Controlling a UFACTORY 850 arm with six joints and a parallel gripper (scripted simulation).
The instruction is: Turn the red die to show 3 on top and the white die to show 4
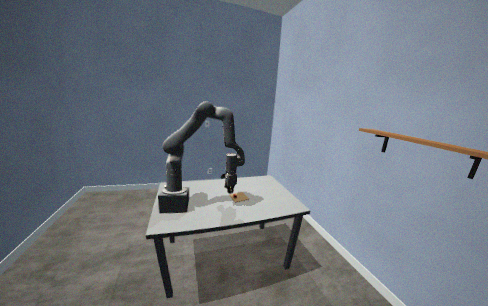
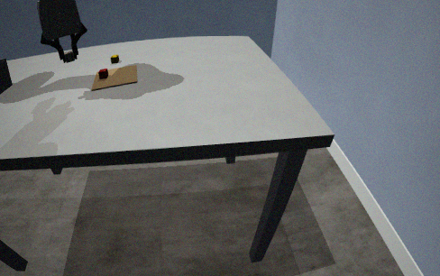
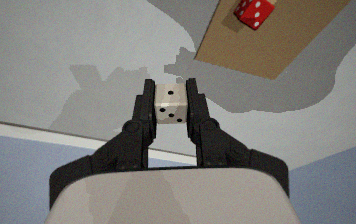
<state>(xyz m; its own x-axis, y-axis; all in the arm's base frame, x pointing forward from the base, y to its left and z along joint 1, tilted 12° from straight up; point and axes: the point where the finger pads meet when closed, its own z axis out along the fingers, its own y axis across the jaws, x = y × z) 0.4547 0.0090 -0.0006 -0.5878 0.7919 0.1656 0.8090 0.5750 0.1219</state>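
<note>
Now: hand 220 mm to the right of the yellow die, 110 mm above it and 30 mm short of it. The rest, counted from my hand: tan mat 120 mm below, 90 mm to the left, 90 mm ahead; white die 10 mm below; red die 100 mm below, 80 mm to the left, 50 mm ahead.
</note>
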